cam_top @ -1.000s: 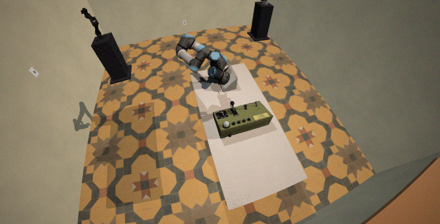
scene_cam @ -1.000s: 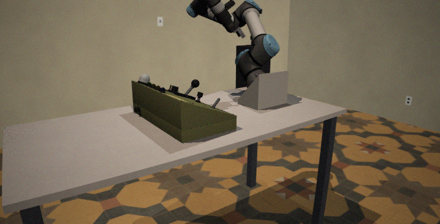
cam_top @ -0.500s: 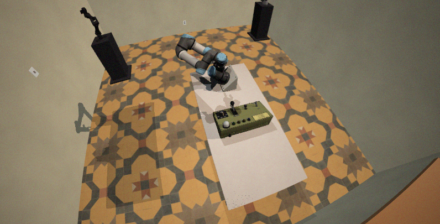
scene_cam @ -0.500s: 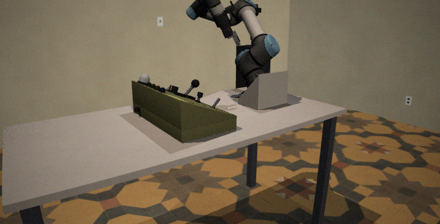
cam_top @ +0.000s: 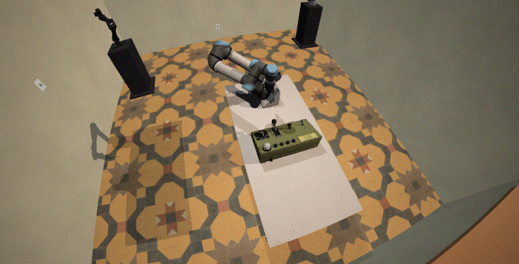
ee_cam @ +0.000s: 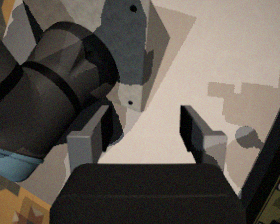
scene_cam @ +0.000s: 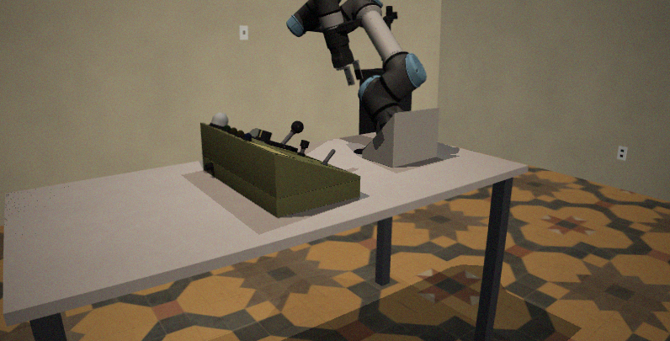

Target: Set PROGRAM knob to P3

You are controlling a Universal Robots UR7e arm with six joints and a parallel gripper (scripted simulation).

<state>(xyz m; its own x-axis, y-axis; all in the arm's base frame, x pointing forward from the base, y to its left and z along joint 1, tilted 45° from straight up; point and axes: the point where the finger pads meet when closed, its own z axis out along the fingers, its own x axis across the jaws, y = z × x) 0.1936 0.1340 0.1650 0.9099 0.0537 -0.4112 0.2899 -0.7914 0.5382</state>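
Right now my hand is 23 cm short of the ball-topped lever, 18 cm above it and 5 cm to the left of it. Also, from my hand: black mode knob 26 cm ahead, 18 cm below, 7 cm to the left; thin lever 26 cm ahead, 19 cm to the left, 19 cm below; olive console 29 cm ahead, 21 cm below, 1 cm to the left.
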